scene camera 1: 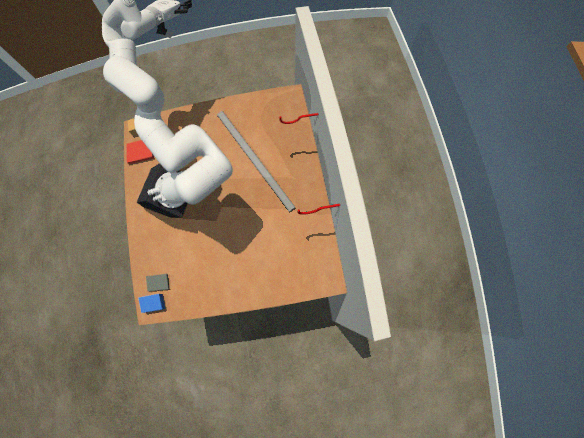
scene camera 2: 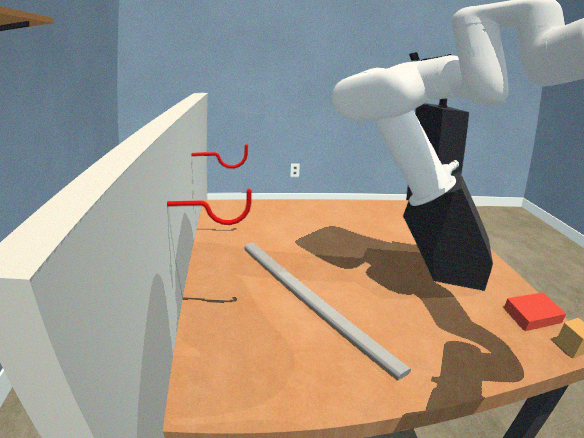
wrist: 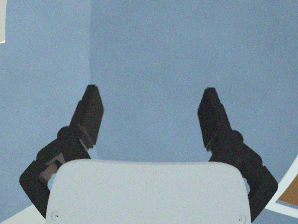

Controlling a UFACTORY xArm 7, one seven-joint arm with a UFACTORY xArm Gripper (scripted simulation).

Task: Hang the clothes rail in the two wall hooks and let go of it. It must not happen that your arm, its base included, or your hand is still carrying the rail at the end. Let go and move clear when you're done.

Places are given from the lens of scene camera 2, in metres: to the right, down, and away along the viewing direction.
grey clothes rail (scene camera 2: 397,368): 0.17, 0.24, 0.56
red block (scene camera 2: 534,311): 0.51, 0.20, 0.67
The marked spots on the red block and the grey clothes rail are 0.37 m apart.
